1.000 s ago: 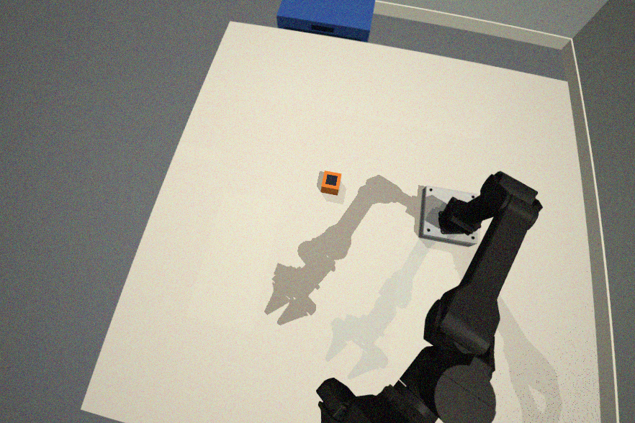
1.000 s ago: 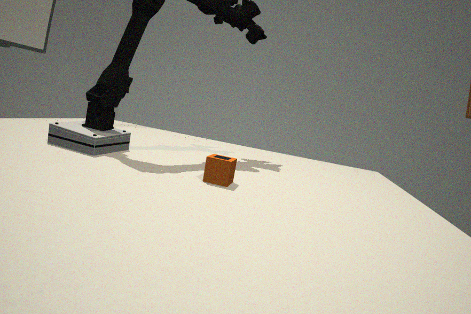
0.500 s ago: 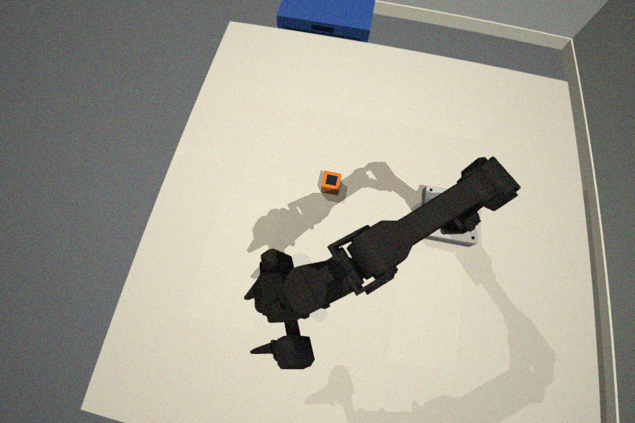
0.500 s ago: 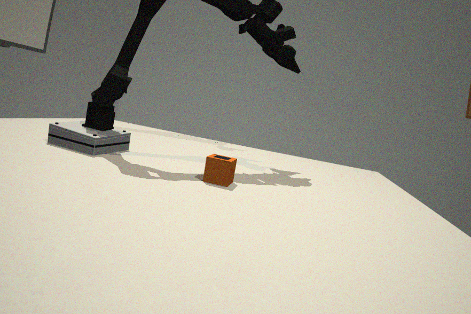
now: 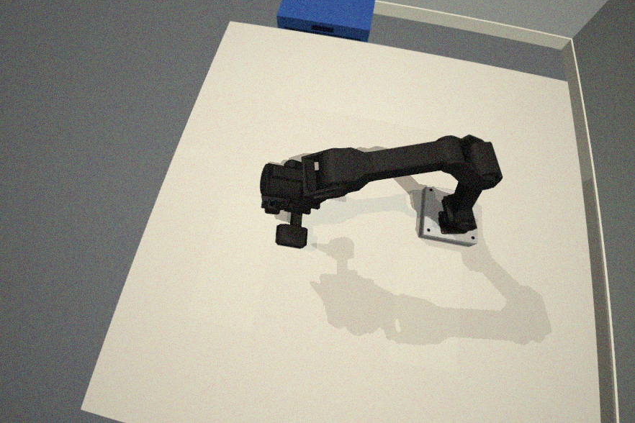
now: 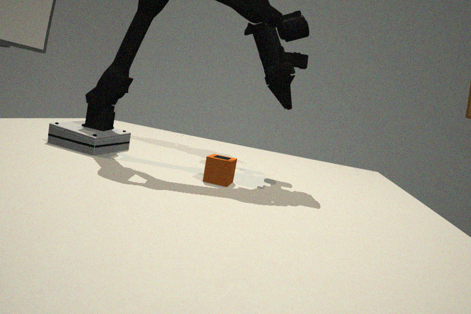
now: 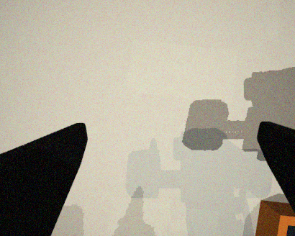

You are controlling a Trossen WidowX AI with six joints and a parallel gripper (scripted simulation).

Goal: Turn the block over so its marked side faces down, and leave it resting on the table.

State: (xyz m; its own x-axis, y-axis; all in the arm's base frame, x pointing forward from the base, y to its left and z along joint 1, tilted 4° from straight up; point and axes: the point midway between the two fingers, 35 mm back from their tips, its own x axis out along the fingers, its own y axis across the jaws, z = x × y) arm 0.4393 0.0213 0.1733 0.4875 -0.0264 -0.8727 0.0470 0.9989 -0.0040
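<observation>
The block lies 13 cm behind my gripper tip, 13 cm to the right of it and 13 cm below it.
</observation>
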